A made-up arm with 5 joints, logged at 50 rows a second.
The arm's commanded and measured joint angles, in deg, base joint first. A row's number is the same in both.
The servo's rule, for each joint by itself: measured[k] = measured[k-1] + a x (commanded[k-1-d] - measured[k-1]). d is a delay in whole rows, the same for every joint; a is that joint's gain. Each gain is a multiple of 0.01, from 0.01 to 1. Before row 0 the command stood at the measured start. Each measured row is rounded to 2 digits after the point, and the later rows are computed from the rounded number. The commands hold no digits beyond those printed.
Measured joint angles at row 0:
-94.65 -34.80 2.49 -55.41 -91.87
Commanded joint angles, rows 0 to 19:
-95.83 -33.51 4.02 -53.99 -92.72
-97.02 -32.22 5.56 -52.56 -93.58
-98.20 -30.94 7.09 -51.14 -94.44
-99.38 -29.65 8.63 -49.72 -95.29
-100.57 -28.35 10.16 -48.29 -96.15
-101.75 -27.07 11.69 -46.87 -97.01
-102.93 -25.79 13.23 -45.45 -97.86
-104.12 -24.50 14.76 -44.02 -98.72
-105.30 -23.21 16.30 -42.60 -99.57
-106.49 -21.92 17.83 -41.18 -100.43
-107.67 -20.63 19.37 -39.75 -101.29
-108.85 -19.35 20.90 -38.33 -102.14
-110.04 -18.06 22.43 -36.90 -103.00
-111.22 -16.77 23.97 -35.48 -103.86
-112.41 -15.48 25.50 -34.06 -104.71
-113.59 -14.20 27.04 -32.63 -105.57
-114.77 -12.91 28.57 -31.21 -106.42
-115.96 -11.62 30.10 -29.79 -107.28
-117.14 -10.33 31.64 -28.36 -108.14
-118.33 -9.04 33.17 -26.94 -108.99
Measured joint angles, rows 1 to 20:
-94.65 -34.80 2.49 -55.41 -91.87
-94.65 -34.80 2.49 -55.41 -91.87
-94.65 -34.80 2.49 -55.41 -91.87
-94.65 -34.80 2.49 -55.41 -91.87
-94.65 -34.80 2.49 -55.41 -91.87
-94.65 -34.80 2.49 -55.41 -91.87
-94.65 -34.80 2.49 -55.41 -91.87
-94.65 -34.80 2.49 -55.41 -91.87
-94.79 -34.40 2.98 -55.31 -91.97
-95.06 -33.72 3.81 -55.12 -92.16
-95.44 -32.86 4.86 -54.84 -92.43
-95.91 -31.86 6.07 -54.48 -92.77
-96.47 -30.77 7.38 -54.05 -93.18
-97.10 -29.62 8.76 -53.55 -93.64
-97.80 -28.43 10.19 -52.98 -94.15
-98.56 -27.21 11.65 -52.35 -94.70
-99.37 -25.97 13.14 -51.67 -95.28
-100.22 -24.71 14.64 -50.94 -95.90
-101.11 -23.45 16.15 -50.16 -96.55
-102.04 -22.18 17.67 -49.33 -97.22
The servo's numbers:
d 8
a 0.12 0.31 0.32 0.07 0.12

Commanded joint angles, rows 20 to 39:
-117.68 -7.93 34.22 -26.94 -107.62
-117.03 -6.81 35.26 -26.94 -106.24
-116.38 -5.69 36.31 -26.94 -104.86
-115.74 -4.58 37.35 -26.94 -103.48
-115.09 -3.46 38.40 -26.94 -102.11
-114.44 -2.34 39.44 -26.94 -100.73
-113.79 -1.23 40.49 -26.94 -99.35
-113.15 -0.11 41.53 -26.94 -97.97
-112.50 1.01 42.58 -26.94 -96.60
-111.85 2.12 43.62 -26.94 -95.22
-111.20 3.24 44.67 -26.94 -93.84
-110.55 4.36 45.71 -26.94 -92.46
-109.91 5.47 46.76 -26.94 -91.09
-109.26 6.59 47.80 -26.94 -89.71
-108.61 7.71 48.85 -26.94 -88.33
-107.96 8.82 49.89 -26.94 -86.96
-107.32 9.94 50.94 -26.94 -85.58
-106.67 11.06 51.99 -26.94 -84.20
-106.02 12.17 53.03 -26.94 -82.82
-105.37 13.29 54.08 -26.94 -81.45
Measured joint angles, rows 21 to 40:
-103.00 -20.90 19.19 -48.46 -97.91
-103.99 -19.62 20.72 -47.55 -98.62
-105.00 -18.34 22.25 -46.61 -99.35
-106.03 -17.06 23.78 -45.63 -100.10
-107.08 -15.77 25.31 -44.62 -100.86
-108.15 -14.48 26.84 -43.58 -101.63
-109.23 -13.19 28.38 -42.51 -102.41
-110.32 -11.90 29.91 -41.42 -103.20
-111.20 -10.67 31.29 -40.41 -103.73
-111.90 -9.47 32.56 -39.47 -104.03
-112.44 -8.30 33.76 -38.59 -104.13
-112.84 -7.15 34.91 -37.77 -104.05
-113.11 -6.01 36.03 -37.01 -103.82
-113.27 -4.87 37.12 -36.31 -103.45
-113.33 -3.74 38.20 -35.65 -102.96
-113.31 -2.61 39.27 -35.04 -102.36
-113.21 -1.49 40.33 -34.47 -101.67
-113.05 -0.37 41.38 -33.94 -100.90
-112.83 0.75 42.43 -33.45 -100.05
-112.56 1.87 43.48 -32.99 -99.14

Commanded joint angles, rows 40 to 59:
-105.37 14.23 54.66 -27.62 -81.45
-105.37 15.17 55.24 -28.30 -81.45
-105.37 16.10 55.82 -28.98 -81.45
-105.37 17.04 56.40 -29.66 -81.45
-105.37 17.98 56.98 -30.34 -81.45
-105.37 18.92 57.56 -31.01 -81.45
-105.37 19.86 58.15 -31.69 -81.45
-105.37 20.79 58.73 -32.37 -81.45
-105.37 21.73 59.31 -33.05 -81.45
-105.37 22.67 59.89 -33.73 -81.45
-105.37 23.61 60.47 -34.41 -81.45
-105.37 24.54 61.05 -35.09 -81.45
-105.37 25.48 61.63 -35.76 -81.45
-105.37 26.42 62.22 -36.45 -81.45
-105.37 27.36 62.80 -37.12 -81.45
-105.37 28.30 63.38 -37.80 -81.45
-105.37 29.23 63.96 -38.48 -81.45
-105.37 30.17 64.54 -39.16 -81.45
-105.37 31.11 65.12 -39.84 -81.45
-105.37 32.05 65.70 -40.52 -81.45
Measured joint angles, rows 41 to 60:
-112.24 2.99 44.53 -32.57 -98.17
-111.88 4.11 45.58 -32.18 -97.15
-111.49 5.23 46.63 -31.81 -96.09
-111.07 6.34 47.67 -31.47 -94.99
-110.62 7.46 48.72 -31.15 -93.86
-110.15 8.58 49.77 -30.86 -92.70
-109.65 9.69 50.81 -30.59 -91.51
-109.14 10.81 51.86 -30.33 -90.30
-108.69 11.87 52.76 -30.14 -89.24
-108.29 12.89 53.55 -30.01 -88.31
-107.94 13.89 54.28 -29.94 -87.49
-107.63 14.87 54.96 -29.92 -86.77
-107.36 15.83 55.61 -29.95 -86.13
-107.12 16.79 56.23 -30.02 -85.57
-106.91 17.74 56.84 -30.14 -85.08
-106.73 18.69 57.44 -30.30 -84.64
-106.57 19.63 58.04 -30.49 -84.26
-106.43 20.57 58.63 -30.72 -83.92
-106.30 21.51 59.22 -30.98 -83.62
-106.19 22.45 59.81 -31.27 -83.36

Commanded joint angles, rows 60 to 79:
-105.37 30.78 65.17 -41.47 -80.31
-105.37 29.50 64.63 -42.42 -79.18
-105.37 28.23 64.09 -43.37 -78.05
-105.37 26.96 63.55 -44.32 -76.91
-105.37 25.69 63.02 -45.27 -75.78
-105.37 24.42 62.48 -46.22 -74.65
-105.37 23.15 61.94 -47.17 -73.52
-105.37 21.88 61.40 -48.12 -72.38
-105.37 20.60 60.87 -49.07 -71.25
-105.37 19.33 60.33 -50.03 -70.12
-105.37 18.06 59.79 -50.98 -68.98
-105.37 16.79 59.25 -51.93 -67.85
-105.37 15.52 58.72 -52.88 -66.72
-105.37 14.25 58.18 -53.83 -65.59
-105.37 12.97 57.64 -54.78 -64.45
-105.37 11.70 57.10 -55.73 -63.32
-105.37 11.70 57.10 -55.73 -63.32
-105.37 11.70 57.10 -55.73 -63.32
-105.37 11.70 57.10 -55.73 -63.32
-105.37 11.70 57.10 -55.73 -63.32
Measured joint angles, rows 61 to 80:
-106.09 23.39 60.39 -31.58 -83.13
-106.00 24.33 60.98 -31.92 -82.93
-105.92 25.27 61.56 -32.28 -82.75
-105.85 26.21 62.14 -32.67 -82.59
-105.79 27.15 62.72 -33.08 -82.45
-105.74 28.09 63.30 -33.51 -82.33
-105.70 29.03 63.88 -33.95 -82.22
-105.66 29.97 64.46 -34.41 -82.13
-105.63 30.22 64.69 -34.90 -81.91
-105.60 30.00 64.67 -35.43 -81.58
-105.57 29.45 64.48 -35.99 -81.16
-105.55 28.68 64.18 -36.57 -80.65
-105.53 27.75 63.81 -37.18 -80.07
-105.51 26.72 63.38 -37.81 -79.42
-105.49 25.61 62.92 -38.47 -78.71
-105.48 24.45 62.43 -39.15 -77.95
-105.47 23.26 61.93 -39.84 -77.15
-105.46 22.04 61.42 -40.55 -76.31
-105.45 20.81 60.90 -41.28 -75.43
-105.44 19.56 60.37 -42.03 -74.52

